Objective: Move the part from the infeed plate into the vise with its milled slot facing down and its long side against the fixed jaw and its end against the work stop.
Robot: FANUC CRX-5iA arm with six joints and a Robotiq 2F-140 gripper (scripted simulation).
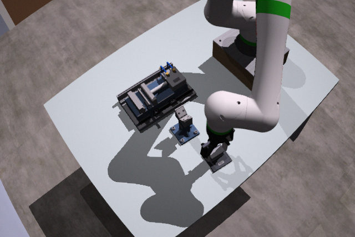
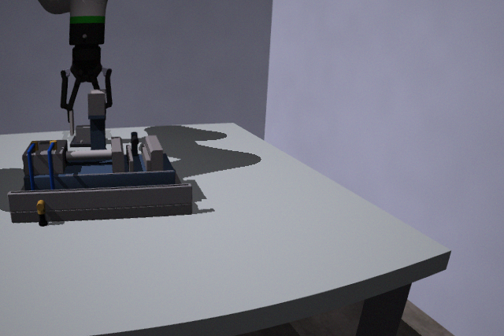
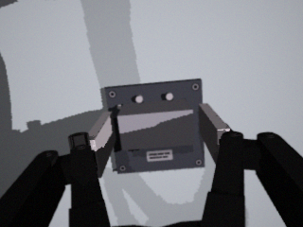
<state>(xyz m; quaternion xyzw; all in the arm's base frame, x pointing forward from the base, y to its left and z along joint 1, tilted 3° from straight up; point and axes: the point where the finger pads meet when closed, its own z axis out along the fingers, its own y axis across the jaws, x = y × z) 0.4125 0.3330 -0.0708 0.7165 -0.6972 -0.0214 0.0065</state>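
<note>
The part lies 10 mm to the left of my hand and 30 mm below it. Also, from my hand: dark infeed plate: 10 mm to the left, 50 mm below; then blue work stop: 140 mm ahead, 290 mm to the right, 10 mm above; then black work stop: 140 mm ahead, 310 mm to the right, 40 mm above.
</note>
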